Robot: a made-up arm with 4 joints. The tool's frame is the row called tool. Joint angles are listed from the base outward.
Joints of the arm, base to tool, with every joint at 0 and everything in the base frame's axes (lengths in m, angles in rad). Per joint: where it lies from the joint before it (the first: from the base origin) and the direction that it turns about. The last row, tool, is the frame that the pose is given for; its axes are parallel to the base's.
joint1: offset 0 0 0.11 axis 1 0 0
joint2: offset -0.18 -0.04 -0.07 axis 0 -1 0
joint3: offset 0.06 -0.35 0 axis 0 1 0
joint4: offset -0.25 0.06 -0.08 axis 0 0 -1
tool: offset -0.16 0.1 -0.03
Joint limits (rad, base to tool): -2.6..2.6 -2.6..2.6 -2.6..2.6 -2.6..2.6
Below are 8 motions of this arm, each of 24 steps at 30 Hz.
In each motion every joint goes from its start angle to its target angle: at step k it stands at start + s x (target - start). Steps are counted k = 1, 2, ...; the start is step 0. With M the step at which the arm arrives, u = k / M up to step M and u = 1 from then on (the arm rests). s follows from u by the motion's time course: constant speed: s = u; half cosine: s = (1 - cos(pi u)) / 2; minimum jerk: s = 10 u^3 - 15 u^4 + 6 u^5.
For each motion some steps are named. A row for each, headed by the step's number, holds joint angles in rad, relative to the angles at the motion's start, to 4 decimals.
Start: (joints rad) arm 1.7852 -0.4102 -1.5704 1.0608
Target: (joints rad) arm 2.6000 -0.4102 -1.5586 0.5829
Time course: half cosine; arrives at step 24
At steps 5, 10, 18, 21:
5: 0.0842 0.0000 0.0012 -0.0494
10: 0.3020 0.0000 0.0044 -0.1771
18: 0.6955 0.0000 0.0101 -0.4079
21: 0.7838 0.0000 0.0114 -0.4597

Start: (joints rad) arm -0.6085 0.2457 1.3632 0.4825
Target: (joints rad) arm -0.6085 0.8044 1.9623 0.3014
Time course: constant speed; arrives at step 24
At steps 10, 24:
10: 0.0000 0.2328 0.2496 -0.0755
24: 0.0000 0.5587 0.5991 -0.1811

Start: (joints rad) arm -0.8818 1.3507 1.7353 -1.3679
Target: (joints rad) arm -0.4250 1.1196 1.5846 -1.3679
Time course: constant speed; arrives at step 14
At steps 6, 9, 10, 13, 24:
6: 0.1958 -0.0990 -0.0646 0.0000
9: 0.2937 -0.1486 -0.0969 0.0000
10: 0.3263 -0.1651 -0.1076 0.0000
13: 0.4242 -0.2146 -0.1399 0.0000
24: 0.4568 -0.2311 -0.1507 0.0000

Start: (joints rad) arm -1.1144 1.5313 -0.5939 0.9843
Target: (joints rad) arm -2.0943 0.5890 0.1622 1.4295
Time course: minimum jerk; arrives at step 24
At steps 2, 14, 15, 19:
2: -0.0050 -0.0048 0.0038 0.0023
14: -0.6402 -0.6157 0.4940 0.2909
15: -0.7102 -0.6830 0.5480 0.3227
19: -0.9167 -0.8815 0.7073 0.4165

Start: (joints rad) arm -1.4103 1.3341 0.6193 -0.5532
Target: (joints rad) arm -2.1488 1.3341 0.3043 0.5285
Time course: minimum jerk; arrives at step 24
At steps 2, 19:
2: -0.0038 0.0000 -0.0016 0.0055
19: -0.6909 0.0000 -0.2947 1.0119

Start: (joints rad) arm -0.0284 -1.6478 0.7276 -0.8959
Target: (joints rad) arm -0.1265 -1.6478 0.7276 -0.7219
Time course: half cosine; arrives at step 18
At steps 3, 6, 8, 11, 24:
3: -0.0066 0.0000 0.0000 0.0117
6: -0.0245 0.0000 0.0000 0.0435
8: -0.0405 0.0000 0.0000 0.0719
11: -0.0658 0.0000 0.0000 0.1168
24: -0.0981 0.0000 0.0000 0.1740

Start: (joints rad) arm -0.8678 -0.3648 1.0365 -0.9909
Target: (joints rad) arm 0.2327 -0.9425 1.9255 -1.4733
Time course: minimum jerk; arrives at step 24
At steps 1, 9, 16, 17, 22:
1: 0.0007 -0.0004 0.0006 -0.0003
9: 0.3029 -0.1590 0.2447 -0.1328
16: 0.8695 -0.4565 0.7024 -0.3812
17: 0.9330 -0.4898 0.7537 -0.4090
22: 1.0949 -0.5748 0.8845 -0.4799

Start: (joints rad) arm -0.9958 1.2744 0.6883 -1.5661
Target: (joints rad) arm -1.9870 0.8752 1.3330 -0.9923
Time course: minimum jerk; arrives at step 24
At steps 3, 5, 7, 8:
3: -0.0159 -0.0064 0.0103 0.0092
5: -0.0640 -0.0258 0.0416 0.0370
7: -0.1509 -0.0608 0.0981 0.0874
8: -0.2080 -0.0838 0.1353 0.1204

